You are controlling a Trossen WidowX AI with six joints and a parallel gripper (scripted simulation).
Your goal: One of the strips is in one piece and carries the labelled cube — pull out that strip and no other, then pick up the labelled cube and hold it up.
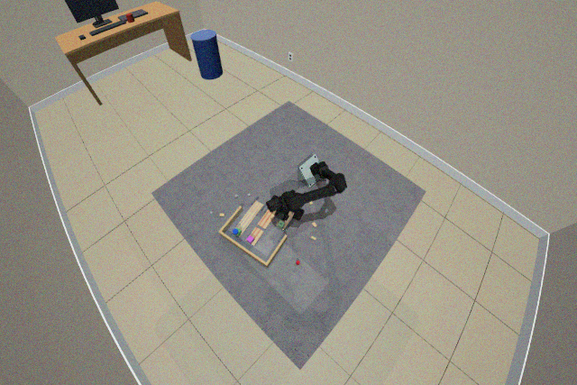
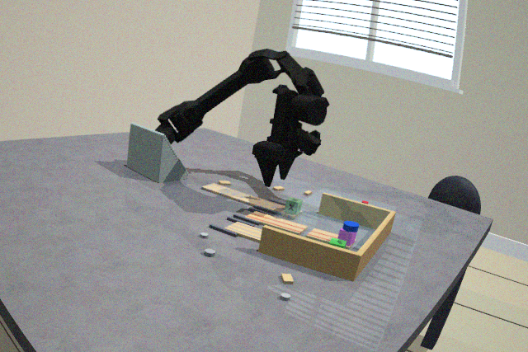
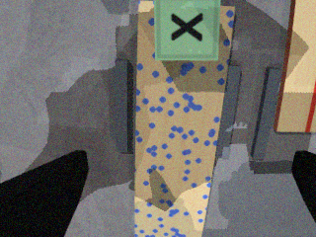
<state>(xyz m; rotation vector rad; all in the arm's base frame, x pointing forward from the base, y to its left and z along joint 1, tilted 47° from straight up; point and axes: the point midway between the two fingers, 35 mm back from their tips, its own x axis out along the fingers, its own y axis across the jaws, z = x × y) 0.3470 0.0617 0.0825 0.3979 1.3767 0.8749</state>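
My gripper tip is now 6 cm past the strip, 6 cm above it and 1 cm to the left of it.
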